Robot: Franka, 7 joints.
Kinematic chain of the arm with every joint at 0, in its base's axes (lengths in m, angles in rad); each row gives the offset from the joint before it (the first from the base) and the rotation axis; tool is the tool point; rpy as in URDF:
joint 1: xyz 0 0 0.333 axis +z
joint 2: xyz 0 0 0 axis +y
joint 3: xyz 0 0 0.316 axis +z
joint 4: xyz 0.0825 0 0 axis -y
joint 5: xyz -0.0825 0 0.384 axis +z
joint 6: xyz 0 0 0 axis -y
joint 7: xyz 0.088 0 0 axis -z
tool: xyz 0 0 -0.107 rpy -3.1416 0 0
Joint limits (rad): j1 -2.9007..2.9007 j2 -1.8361..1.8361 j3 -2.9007..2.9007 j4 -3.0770..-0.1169 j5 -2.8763..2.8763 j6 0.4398..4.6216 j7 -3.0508..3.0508
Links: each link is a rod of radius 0.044 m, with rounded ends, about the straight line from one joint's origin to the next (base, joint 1, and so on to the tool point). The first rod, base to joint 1, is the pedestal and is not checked.
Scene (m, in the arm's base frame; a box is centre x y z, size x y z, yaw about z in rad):
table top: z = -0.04
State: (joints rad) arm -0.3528 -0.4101 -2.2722 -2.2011 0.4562 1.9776 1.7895
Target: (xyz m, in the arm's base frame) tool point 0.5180 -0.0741 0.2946
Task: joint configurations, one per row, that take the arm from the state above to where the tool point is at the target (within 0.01 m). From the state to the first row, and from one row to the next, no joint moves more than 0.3 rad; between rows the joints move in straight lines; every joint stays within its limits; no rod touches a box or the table.
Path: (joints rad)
1: -0.1343 -0.2714 -2.0082 -2.1947 0.4853 1.9811 1.7895
2: 0.0842 -0.1326 -1.7442 -2.1883 0.5144 1.9846 1.7895
3: 0.3028 0.0061 -1.4802 -2.1818 0.5436 1.9881 1.7895
4: 0.5213 0.1449 -1.2162 -2.1754 0.5727 1.9916 1.7895
5: 0.7398 0.2836 -0.9522 -2.1690 0.6018 1.9951 1.7895

